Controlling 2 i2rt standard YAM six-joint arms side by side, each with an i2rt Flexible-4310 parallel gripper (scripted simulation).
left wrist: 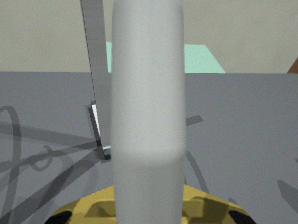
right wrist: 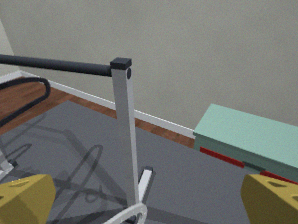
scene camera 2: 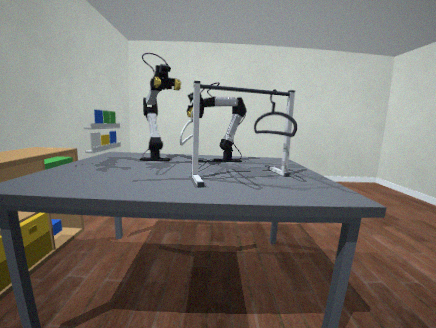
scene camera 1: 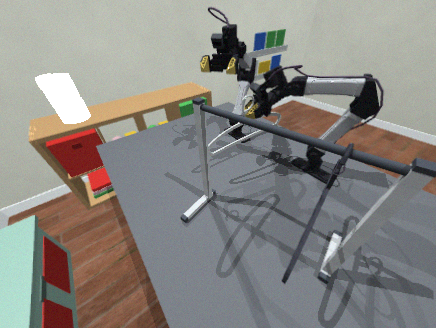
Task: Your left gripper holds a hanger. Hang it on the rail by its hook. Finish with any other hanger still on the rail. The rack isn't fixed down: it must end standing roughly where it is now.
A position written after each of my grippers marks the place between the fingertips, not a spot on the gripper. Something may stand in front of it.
In view: my left gripper (left wrist: 149,187), my right gripper (right wrist: 147,183) and a white hanger (left wrist: 148,145).
